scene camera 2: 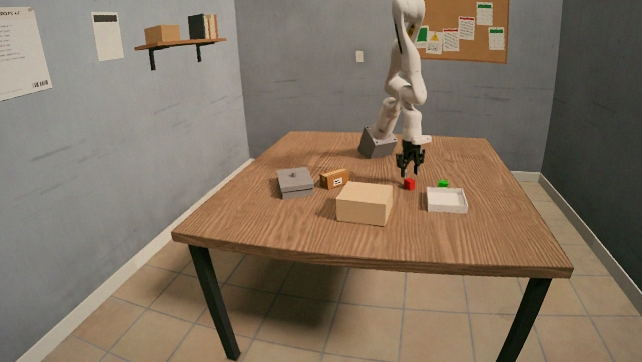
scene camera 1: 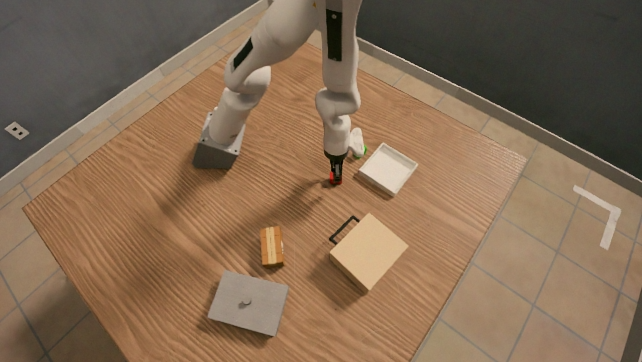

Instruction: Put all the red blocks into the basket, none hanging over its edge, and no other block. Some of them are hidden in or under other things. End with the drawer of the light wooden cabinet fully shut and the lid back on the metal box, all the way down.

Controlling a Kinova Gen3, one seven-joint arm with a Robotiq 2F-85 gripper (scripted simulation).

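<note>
There's a white basket here, which I can see at (scene camera 1: 386,165) and at (scene camera 2: 439,199). I also see a light wooden cabinet, at (scene camera 1: 366,253) and (scene camera 2: 365,203), and then there's a brown cardboard box (scene camera 1: 271,238).
</note>
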